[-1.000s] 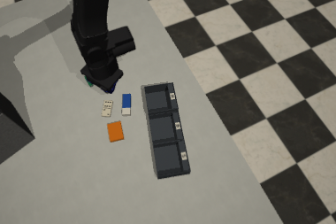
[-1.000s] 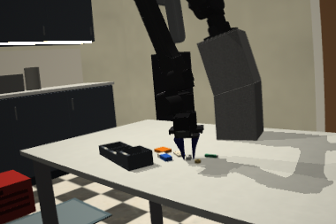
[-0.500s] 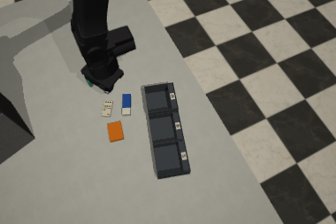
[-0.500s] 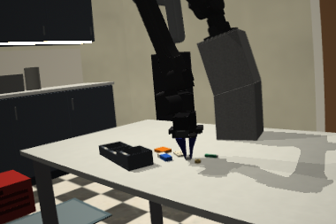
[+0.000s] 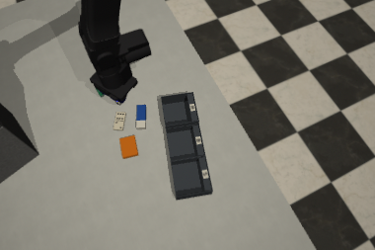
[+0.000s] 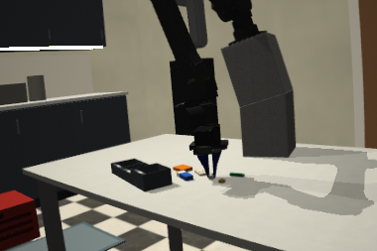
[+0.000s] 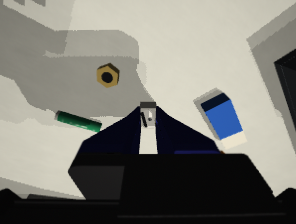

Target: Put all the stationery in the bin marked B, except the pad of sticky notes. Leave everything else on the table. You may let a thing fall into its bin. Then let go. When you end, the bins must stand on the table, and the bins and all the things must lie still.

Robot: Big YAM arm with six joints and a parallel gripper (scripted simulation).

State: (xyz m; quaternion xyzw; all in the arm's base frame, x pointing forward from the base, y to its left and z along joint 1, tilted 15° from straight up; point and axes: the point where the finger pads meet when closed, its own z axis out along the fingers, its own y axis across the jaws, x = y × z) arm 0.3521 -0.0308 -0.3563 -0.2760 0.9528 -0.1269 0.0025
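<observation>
The binder clip is right at my hand. From my hand the other things lie so: domino (2 cm behind, 6 cm to the right, 1 cm below); brass nut (1 cm ahead, 5 cm to the left, 1 cm below); green stick (5 cm behind, 5 cm to the left, 1 cm below).
</observation>
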